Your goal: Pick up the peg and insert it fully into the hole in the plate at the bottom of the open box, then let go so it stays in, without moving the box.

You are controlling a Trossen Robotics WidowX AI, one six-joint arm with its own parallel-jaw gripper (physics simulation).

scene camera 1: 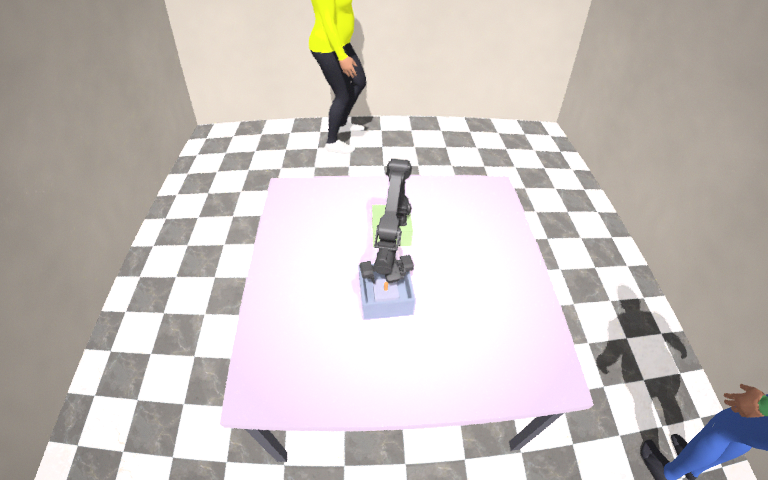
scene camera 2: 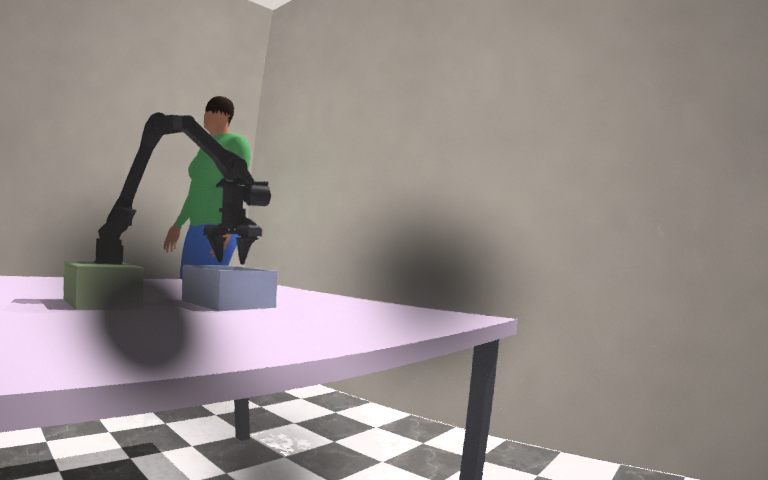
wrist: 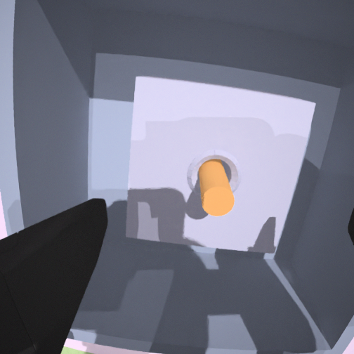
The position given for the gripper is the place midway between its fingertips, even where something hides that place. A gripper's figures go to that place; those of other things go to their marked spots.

The gripper (wrist: pixel 233 215): 10 cm from the lens. A blue-grey box (wrist: pixel 75 75) is 17 cm from the lens. An orange peg (wrist: pixel 216 195) is 12 cm from the lens. The marked spots on the blue-grey box and the orange peg are 11 cm apart.
